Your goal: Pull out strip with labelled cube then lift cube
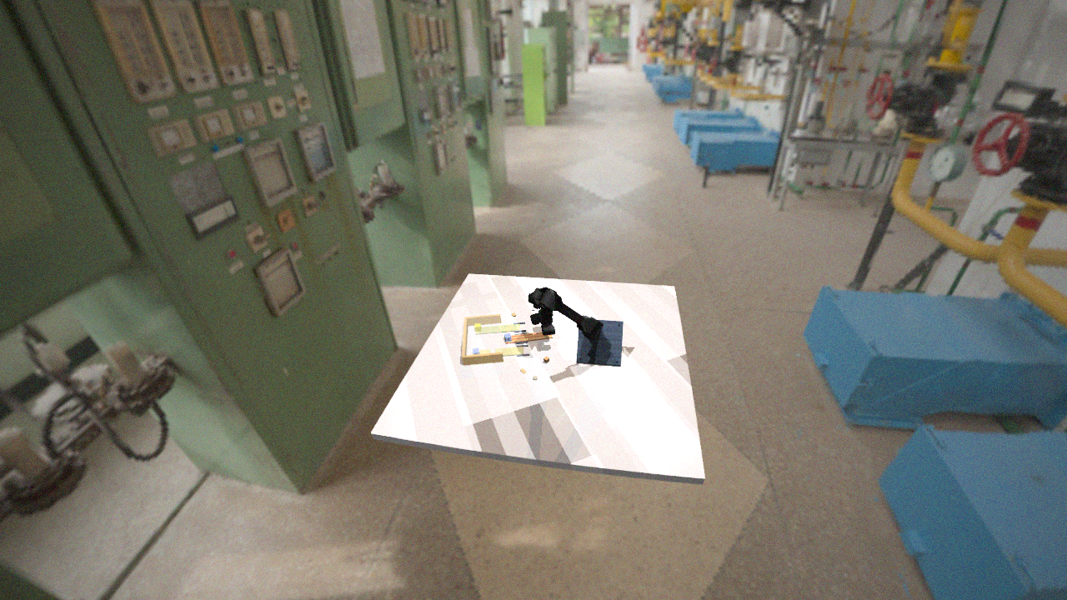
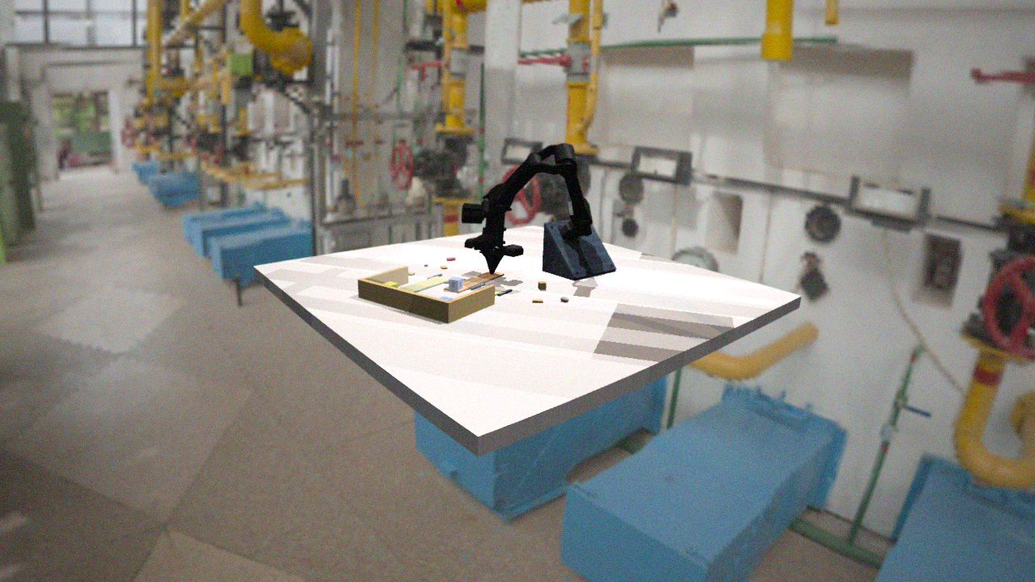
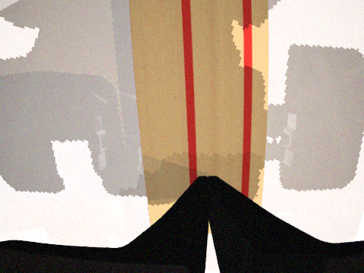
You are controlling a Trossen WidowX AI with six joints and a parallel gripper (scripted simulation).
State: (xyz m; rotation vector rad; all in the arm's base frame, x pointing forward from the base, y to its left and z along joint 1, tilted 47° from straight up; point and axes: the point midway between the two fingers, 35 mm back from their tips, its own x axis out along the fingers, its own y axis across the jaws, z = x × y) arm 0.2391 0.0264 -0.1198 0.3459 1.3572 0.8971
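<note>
Now: gripper tip 160 mm to the right of the pale yellow strip and 150 mm short of it.
</note>
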